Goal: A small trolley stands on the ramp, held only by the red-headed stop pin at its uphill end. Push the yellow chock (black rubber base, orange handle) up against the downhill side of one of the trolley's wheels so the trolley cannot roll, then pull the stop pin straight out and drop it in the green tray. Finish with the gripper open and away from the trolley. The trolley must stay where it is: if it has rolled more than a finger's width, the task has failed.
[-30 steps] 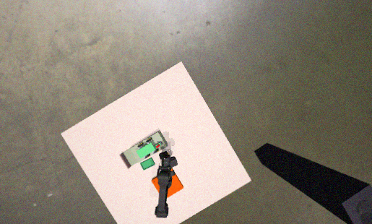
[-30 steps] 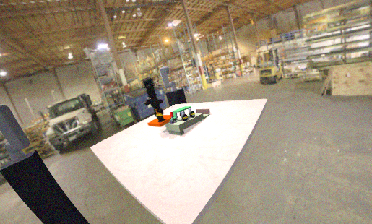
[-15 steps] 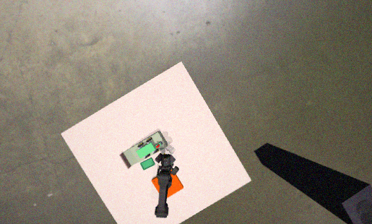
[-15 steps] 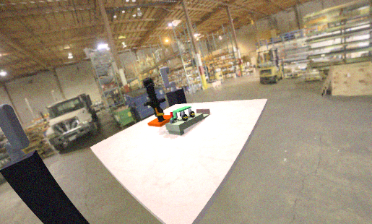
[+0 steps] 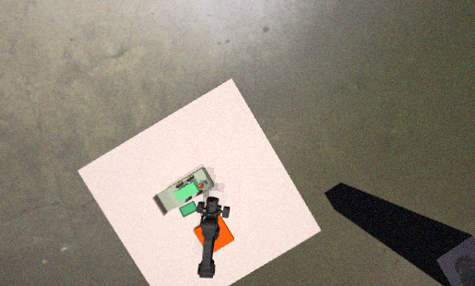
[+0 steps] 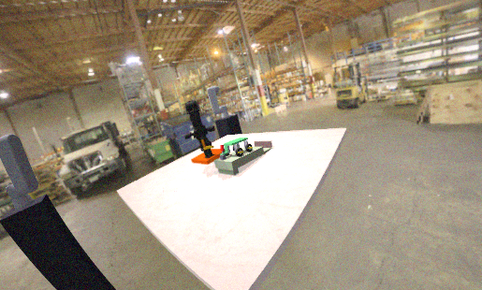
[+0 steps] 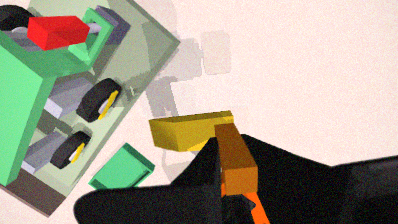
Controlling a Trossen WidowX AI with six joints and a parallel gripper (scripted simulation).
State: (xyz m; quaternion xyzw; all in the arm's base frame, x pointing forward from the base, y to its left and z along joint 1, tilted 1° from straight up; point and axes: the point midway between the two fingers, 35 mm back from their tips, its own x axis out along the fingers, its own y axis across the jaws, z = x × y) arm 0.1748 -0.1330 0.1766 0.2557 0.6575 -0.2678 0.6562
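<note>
Right now the yellow chock is 2 cm to the left of my gripper tip, 1 cm below it and 1 cm ahead of it. Also, from my gripper tip: trolley (16 cm ahead, 11 cm to the left, 6 cm below); red-headed stop pin (14 cm ahead, 5 cm below, 1 cm to the left); green tray (23 cm to the left, 18 cm below, 3 cm ahead).
</note>
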